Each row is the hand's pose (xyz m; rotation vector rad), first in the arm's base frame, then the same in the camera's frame.
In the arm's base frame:
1: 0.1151 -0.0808 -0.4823 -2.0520 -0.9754 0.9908
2: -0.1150 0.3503 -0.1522 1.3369 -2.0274 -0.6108
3: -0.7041 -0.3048 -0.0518 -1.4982 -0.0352 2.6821
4: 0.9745 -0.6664 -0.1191 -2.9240 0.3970 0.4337
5: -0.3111 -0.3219 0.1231 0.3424 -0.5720 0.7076
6: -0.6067 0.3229 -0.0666 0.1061 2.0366 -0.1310
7: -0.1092 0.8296 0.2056 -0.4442 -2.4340 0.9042
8: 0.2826 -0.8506 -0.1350 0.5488 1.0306 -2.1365
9: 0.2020 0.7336 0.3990 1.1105 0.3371 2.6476
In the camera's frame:
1: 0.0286 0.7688 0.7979 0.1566 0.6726 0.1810
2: 0.2800 0.2452 0.6958 -0.8793 -0.2699 -2.9165
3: -0.1843 0.0952 1.4363 0.9088 -0.5100 0.8186
4: -0.8387 1.0989 0.2045 0.1139 1.2010 1.3867
5: -0.3750 0.1546 1.0549 1.5145 0.3867 -1.7713
6: 0.3273 -0.0566 1.0914 -1.8861 -1.0648 -0.4668
7: 0.5041 -0.2005 0.3659 -0.3975 -0.2336 -1.1393
8: -0.8270 0.8326 0.8692 -0.0110 -1.3796 0.4345
9: 0.2568 -0.1698 0.0806 1.9318 -1.8435 -0.1907

